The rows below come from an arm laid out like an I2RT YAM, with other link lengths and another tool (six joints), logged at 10 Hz.
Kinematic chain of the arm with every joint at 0, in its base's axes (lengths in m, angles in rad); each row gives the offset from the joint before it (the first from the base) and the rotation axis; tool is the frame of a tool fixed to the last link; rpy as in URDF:
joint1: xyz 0 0 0.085 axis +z
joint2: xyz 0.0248 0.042 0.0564 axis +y
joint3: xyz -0.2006 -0.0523 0 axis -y
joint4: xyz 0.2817 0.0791 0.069 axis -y
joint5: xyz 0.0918 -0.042 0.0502 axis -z
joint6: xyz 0.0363 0 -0.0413 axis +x
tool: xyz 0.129 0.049 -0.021 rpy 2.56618 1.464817 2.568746
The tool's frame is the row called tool.
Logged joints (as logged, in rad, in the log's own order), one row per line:
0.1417, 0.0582, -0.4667, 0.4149, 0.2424, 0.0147
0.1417, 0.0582, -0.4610, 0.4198, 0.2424, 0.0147
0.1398, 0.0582, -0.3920, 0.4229, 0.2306, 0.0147
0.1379, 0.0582, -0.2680, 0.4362, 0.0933, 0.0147
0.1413, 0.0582, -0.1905, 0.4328, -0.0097, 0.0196
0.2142, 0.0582, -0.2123, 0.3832, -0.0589, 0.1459
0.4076, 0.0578, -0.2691, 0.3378, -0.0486, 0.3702
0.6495, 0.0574, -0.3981, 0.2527, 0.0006, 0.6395
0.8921, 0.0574, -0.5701, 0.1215, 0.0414, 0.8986
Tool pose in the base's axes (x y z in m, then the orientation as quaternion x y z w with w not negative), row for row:
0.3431, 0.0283, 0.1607, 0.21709, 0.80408, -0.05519, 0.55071
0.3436, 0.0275, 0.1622, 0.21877, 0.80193, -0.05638, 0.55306
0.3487, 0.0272, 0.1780, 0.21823, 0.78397, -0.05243, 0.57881
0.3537, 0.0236, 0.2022, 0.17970, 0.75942, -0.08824, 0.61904
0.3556, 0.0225, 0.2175, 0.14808, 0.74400, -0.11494, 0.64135
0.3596, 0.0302, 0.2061, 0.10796, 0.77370, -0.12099, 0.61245
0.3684, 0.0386, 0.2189, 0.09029, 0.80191, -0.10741, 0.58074
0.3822, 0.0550, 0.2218, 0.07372, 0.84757, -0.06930, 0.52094
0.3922, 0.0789, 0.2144, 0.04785, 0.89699, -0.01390, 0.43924
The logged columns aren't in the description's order. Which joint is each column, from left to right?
Columns, left to right: joint3, joint1, joint4, joint5, joint6, joint2.
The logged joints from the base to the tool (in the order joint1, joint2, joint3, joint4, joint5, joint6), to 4 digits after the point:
0.0582, 0.0147, 0.1417, -0.4667, 0.4149, 0.2424
0.0582, 0.0147, 0.1417, -0.4610, 0.4198, 0.2424
0.0582, 0.0147, 0.1398, -0.3920, 0.4229, 0.2306
0.0582, 0.0147, 0.1379, -0.2680, 0.4362, 0.0933
0.0582, 0.0196, 0.1413, -0.1905, 0.4328, -0.0097
0.0582, 0.1459, 0.2142, -0.2123, 0.3832, -0.0589
0.0578, 0.3702, 0.4076, -0.2691, 0.3378, -0.0486
0.0574, 0.6395, 0.6495, -0.3981, 0.2527, 0.0006
0.0574, 0.8986, 0.8921, -0.5701, 0.1215, 0.0414

